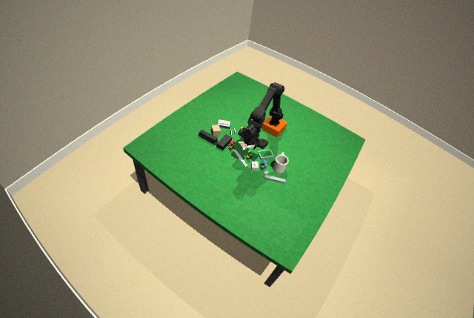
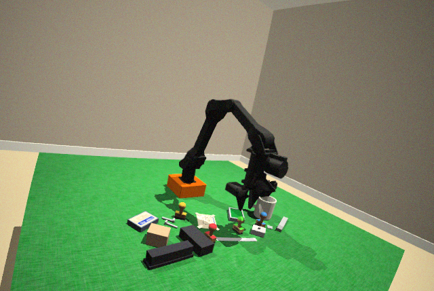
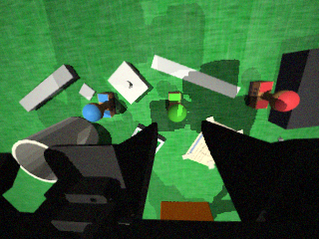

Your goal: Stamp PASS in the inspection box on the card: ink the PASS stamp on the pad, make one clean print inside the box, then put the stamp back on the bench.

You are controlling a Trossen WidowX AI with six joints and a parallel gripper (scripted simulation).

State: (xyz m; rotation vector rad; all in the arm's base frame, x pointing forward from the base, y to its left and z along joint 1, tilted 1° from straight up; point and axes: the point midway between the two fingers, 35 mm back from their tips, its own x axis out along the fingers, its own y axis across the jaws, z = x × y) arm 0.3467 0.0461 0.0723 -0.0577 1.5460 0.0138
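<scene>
My gripper tip is 8 cm above the green-knobbed PASS stamp. The rest, counted from my gripper tip: red-knobbed stamp: 13 cm to the right, 8 cm below, 1 cm ahead; then blue-knobbed stamp: 12 cm to the left, 8 cm below; then grey-framed ink pad: 10 cm behind, 9 cm below, 7 cm to the left.
</scene>
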